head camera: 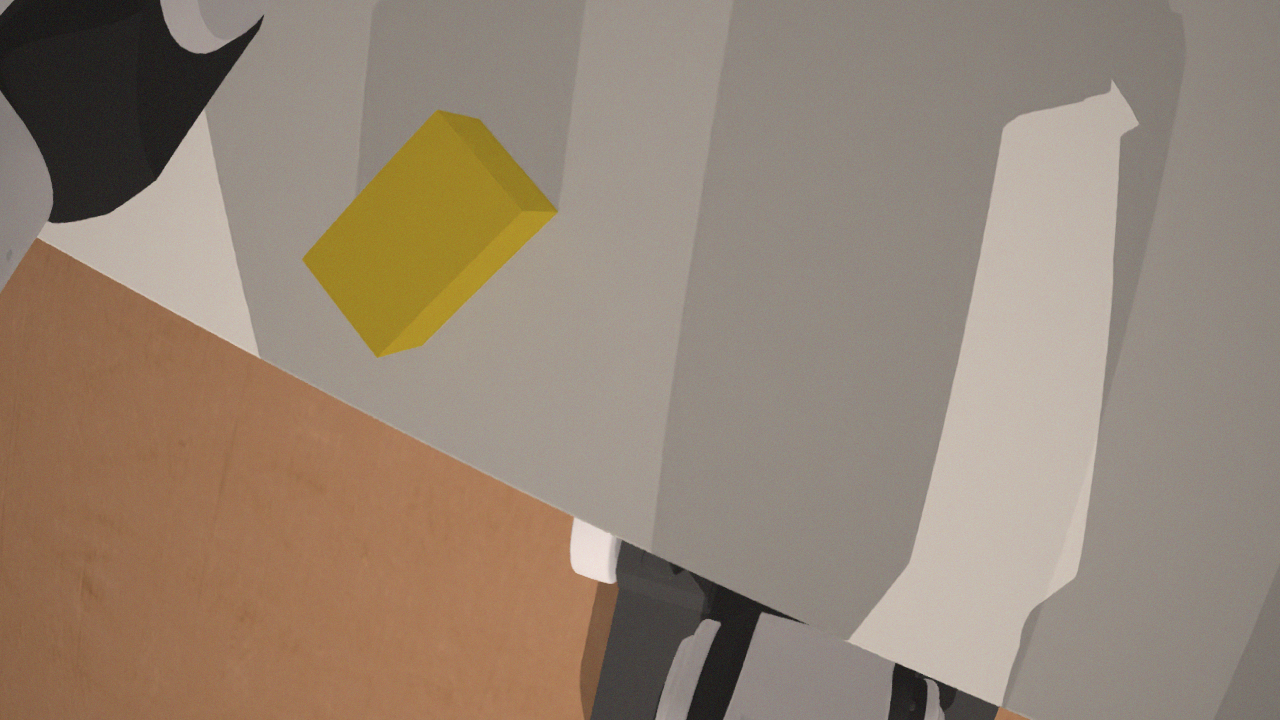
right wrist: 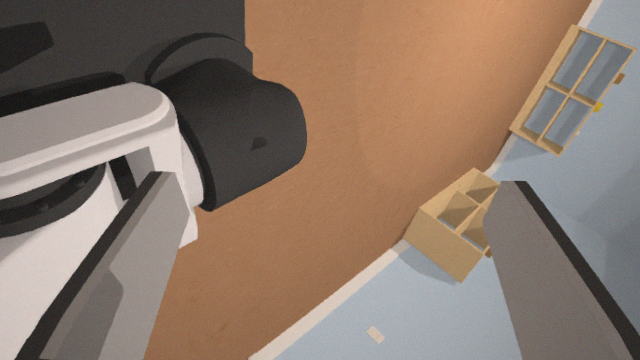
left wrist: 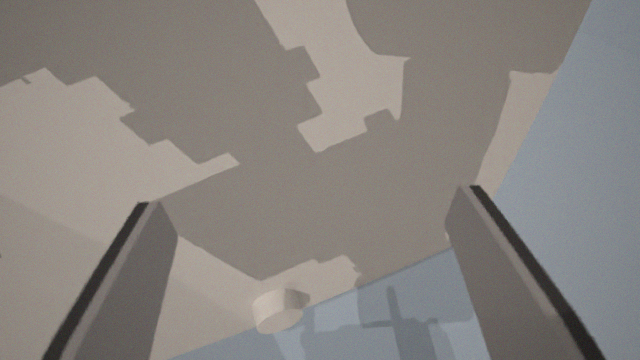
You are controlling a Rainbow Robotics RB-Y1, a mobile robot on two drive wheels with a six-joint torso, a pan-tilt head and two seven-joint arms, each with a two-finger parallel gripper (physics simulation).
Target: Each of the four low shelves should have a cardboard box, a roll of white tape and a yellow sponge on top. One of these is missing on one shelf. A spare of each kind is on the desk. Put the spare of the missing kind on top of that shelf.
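Places are measured from the robot's base along level axes (x ahead, y left, z up), in centimetres.
Pixels of known places: left gripper, fingertip midpoint: (left wrist: 311, 212); right gripper, fingertip midpoint: (right wrist: 336, 197).
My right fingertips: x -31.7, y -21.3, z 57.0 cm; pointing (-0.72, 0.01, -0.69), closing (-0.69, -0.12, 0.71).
Observation:
Ahead of a thing's pixels: the offset from my right fingertips to its top centre. "spot": to the spot under its first point. Level surfaces: height alone.
A yellow sponge @[dx +65.3, dy +45.0, dz +19.6 cm] (head camera: 420, 232) lies flat and turned at an angle on the pale desk @[dz +15.1 cm] (head camera: 805, 268) in the head camera view. My left gripper (left wrist: 311, 212) is open and empty, and it does not show in the head camera view. My right gripper (right wrist: 336, 197) is open with nothing between its fingers. In the right wrist view, one wooden shelf (right wrist: 545, 78) at the upper right has a small cardboard box (right wrist: 619, 78) and a yellow sponge (right wrist: 598, 107) at its far side. Another wooden shelf (right wrist: 442, 245) is partly hidden by my right finger, as is its top.
Brown floor @[dz -56.8 cm] (head camera: 223, 501) (right wrist: 300, 250) shows past the desk's edge. Dark and white robot parts @[spot: dx +40.5, dy +22.3, dz -0.5 cm] (head camera: 805, 671) lie at the bottom of the head camera view. A pale round thing @[dx +126.1, dy +41.6, dz +17.5 cm] (left wrist: 277, 312) sits near a pale surface's edge by the blue wall; I cannot tell what it is.

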